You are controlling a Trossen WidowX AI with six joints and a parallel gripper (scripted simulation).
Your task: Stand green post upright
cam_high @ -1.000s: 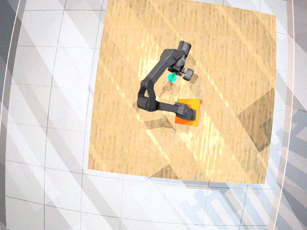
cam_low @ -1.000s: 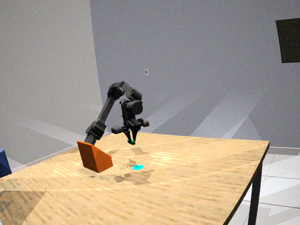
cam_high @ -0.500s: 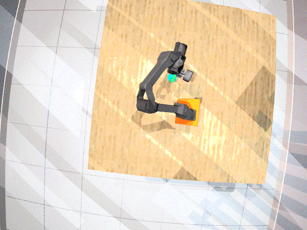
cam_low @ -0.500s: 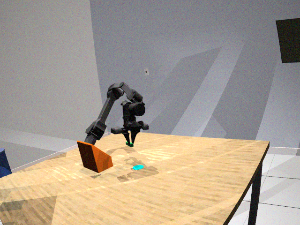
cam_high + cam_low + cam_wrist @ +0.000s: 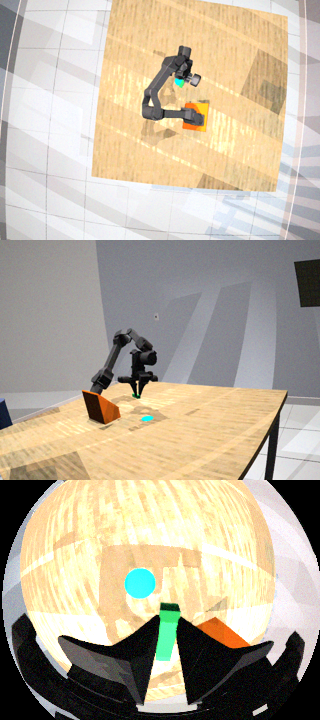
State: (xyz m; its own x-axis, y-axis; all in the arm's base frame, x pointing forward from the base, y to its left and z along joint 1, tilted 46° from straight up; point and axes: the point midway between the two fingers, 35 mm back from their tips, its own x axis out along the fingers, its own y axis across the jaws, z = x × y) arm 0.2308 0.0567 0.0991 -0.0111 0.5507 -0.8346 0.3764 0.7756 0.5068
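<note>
My gripper tip is 2 cm short of the cyan circle, 2 cm to the right of it and 12 cm above it. Round my gripper tip: green post: 2 cm behind, 1 cm to the left.
</note>
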